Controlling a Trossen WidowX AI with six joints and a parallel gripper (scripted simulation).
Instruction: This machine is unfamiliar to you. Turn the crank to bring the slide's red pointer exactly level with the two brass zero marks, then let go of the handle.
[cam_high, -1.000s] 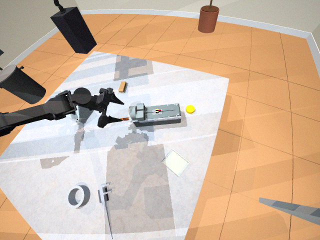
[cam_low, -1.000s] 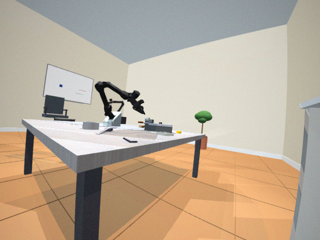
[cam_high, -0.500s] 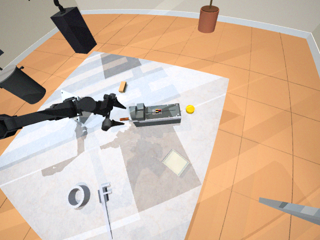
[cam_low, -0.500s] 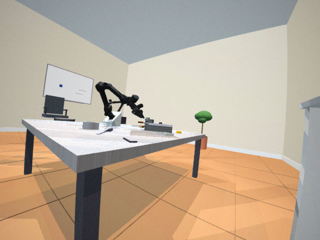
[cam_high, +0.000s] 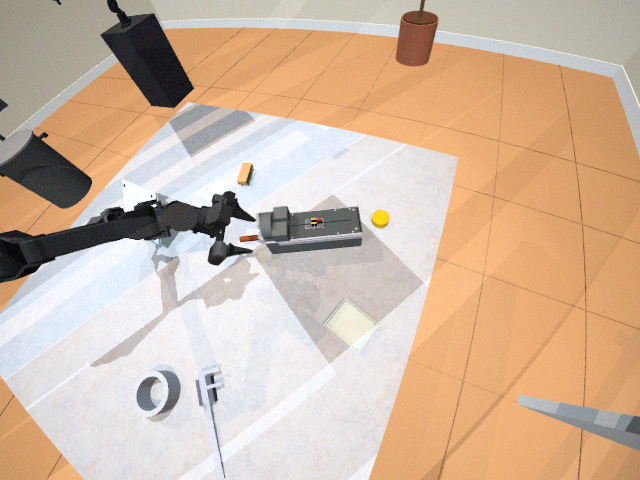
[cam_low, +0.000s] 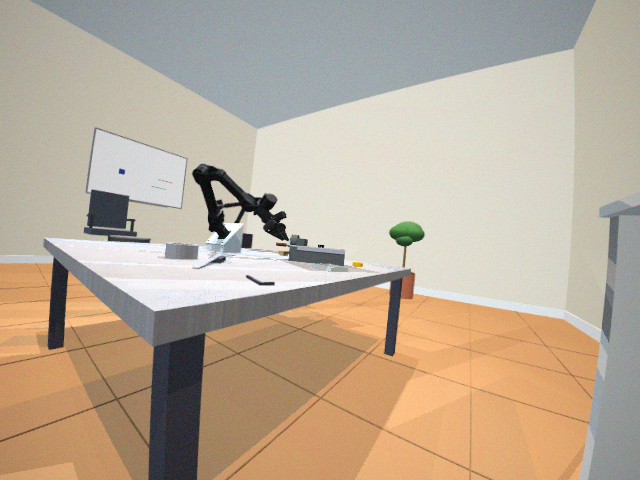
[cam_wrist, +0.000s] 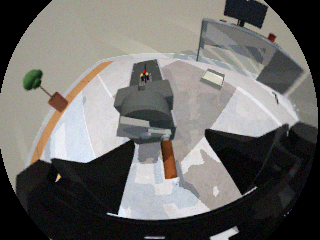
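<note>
Right now my gripper tip is 2 cm past the orange-brown crank handle and 2 cm above it. Round my gripper tip: tan block (20 cm behind, 24 cm to the left, 8 cm below); then pale square tile (31 cm ahead, 12 cm to the right, 9 cm below); then red pointer (15 cm ahead, 10 cm to the left, 1 cm below).
</note>
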